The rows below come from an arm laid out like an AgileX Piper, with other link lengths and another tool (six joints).
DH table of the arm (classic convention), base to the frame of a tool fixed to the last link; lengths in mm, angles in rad. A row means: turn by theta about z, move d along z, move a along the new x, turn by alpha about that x. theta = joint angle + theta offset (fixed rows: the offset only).
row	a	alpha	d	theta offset
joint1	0	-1.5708	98.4	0
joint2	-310.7	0	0	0.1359
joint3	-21.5	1.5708	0	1.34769
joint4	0	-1.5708	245.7	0
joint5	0	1.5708	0	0
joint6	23.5	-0.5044	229	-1.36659
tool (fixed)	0	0	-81.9	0
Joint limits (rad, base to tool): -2.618..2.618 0..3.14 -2.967..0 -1.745..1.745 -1.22..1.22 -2.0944..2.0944
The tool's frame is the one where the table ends.
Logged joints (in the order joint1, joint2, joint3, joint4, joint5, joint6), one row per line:
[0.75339, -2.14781, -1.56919, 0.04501, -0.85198, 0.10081]
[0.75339, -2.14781, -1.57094, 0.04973, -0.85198, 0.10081]
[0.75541, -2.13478, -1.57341, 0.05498, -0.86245, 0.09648]
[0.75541, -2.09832, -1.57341, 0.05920, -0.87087, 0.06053]
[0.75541, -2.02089, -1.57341, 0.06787, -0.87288, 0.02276]
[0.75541, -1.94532, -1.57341, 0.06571, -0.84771, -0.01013]
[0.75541, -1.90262, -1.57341, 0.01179, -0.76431, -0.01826]
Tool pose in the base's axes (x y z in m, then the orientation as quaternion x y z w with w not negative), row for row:
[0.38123, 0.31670, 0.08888, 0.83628, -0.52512, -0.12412, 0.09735]
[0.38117, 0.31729, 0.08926, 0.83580, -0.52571, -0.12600, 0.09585]
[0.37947, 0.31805, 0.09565, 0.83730, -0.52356, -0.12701, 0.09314]
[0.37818, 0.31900, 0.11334, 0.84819, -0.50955, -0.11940, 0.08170]
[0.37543, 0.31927, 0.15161, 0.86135, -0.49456, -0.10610, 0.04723]
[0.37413, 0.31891, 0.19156, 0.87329, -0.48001, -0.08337, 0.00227]
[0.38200, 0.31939, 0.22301, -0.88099, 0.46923, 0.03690, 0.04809]
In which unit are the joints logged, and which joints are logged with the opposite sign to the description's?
The joints are logged in radians. Opposite sign: joint2, joint5.
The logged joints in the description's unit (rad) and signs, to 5 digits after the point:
[0.75339, 2.14781, -1.56919, 0.04501, 0.85198, 0.10081]
[0.75339, 2.14781, -1.57094, 0.04973, 0.85198, 0.10081]
[0.75541, 2.13478, -1.57341, 0.05498, 0.86245, 0.09648]
[0.75541, 2.09832, -1.57341, 0.05920, 0.87087, 0.06053]
[0.75541, 2.02089, -1.57341, 0.06787, 0.87288, 0.02276]
[0.75541, 1.94532, -1.57341, 0.06571, 0.84771, -0.01013]
[0.75541, 1.90262, -1.57341, 0.01179, 0.76431, -0.01826]

